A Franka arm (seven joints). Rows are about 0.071 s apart.
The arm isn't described. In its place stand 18 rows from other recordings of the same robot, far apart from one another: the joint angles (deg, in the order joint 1, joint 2, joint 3, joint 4, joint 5, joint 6, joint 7), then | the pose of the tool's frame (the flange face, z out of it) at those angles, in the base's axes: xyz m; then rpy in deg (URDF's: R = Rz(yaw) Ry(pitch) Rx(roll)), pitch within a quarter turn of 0, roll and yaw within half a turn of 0.
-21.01, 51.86, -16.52, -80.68, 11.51, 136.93, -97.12 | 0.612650 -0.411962 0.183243 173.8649 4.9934 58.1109
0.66, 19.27, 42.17, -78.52, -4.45, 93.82, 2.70 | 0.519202 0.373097 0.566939 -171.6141 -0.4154 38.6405
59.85, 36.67, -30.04, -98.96, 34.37, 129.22, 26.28 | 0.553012 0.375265 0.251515 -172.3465 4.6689 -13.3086
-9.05, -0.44, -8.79, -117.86, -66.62, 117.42, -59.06 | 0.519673 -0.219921 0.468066 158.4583 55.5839 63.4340
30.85, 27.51, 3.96, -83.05, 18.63, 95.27, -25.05 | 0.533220 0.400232 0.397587 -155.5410 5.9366 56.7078
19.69, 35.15, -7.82, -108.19, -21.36, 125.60, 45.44 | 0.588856 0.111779 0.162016 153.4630 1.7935 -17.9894
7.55, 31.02, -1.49, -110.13, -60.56, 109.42, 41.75 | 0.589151 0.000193 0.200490 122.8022 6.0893 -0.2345
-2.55, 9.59, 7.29, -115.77, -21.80, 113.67, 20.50 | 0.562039 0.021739 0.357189 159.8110 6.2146 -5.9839
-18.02, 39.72, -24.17, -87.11, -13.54, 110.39, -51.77 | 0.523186 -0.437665 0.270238 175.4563 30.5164 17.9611
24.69, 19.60, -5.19, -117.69, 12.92, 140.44, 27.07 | 0.563812 0.201197 0.275615 -172.4853 0.7279 -16.9105
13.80, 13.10, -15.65, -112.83, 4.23, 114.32, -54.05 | 0.575949 -0.009399 0.345588 -171.0388 6.5159 50.6411
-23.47, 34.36, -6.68, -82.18, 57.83, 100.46, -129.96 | 0.650021 -0.271850 0.356866 161.3432 -50.4557 89.6739
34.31, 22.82, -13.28, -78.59, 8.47, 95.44, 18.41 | 0.607160 0.276297 0.487145 -178.6482 6.1262 2.2574
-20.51, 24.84, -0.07, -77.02, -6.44, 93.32, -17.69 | 0.624819 -0.246637 0.468679 176.5159 10.0979 -2.3398
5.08, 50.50, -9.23, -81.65, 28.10, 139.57, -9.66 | 0.738284 -0.027901 0.185017 -167.3144 -8.6848 -11.7957
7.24, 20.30, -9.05, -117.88, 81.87, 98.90, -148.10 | 0.565841 0.076086 0.281157 145.3703 -71.4683 124.8197
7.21, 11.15, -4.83, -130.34, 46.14, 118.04, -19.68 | 0.494605 0.058373 0.254659 -142.8718 17.8227 -3.0024
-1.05, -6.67, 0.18, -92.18, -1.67, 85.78, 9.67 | 0.509993 -0.010934 0.662217 178.3838 -0.5511 -10.6602
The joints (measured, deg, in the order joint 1, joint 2, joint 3, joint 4, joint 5, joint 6, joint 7), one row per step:
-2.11 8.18 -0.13 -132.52 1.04 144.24 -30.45
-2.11 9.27 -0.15 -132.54 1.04 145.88 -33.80
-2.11 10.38 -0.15 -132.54 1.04 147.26 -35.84
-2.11 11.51 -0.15 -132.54 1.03 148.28 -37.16
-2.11 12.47 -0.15 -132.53 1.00 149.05 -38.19
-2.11 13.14 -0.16 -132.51 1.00 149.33 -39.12
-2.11 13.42 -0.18 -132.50 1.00 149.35 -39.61
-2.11 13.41 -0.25 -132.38 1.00 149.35 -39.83
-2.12 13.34 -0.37 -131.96 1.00 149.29 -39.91
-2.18 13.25 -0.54 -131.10 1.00 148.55 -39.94
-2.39 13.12 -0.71 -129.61 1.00 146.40 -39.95
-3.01 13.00 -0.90 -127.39 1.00 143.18 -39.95
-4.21 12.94 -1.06 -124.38 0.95 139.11 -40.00
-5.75 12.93 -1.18 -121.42 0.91 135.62 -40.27
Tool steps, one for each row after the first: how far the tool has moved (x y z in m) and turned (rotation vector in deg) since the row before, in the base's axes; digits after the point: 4 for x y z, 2 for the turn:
0.0018 -0.0003 -0.0075 -0.27 -0.55 3.30
0.0013 -0.0001 -0.0080 -0.18 -0.28 2.02
0.0005 -0.0001 -0.0088 -0.12 0.10 1.31
0.0002 0.0000 -0.0076 -0.10 0.18 1.04
-0.0003 -0.0001 -0.0056 -0.06 0.36 0.92
-0.0003 -0.0002 -0.0025 -0.03 0.25 0.47
0.0008 -0.0007 0.0009 -0.03 -0.13 0.15
0.0027 -0.0013 0.0033 -0.05 -0.43 -0.05
0.0042 -0.0023 0.0054 -0.04 -0.21 -0.19
0.0056 -0.0038 0.0078 0.02 0.53 -0.34
0.0075 -0.0081 0.0113 0.06 0.88 -0.77
0.0094 -0.0138 0.0154 0.06 1.00 -1.23
0.0085 -0.0173 0.0161 0.03 0.52 -1.32

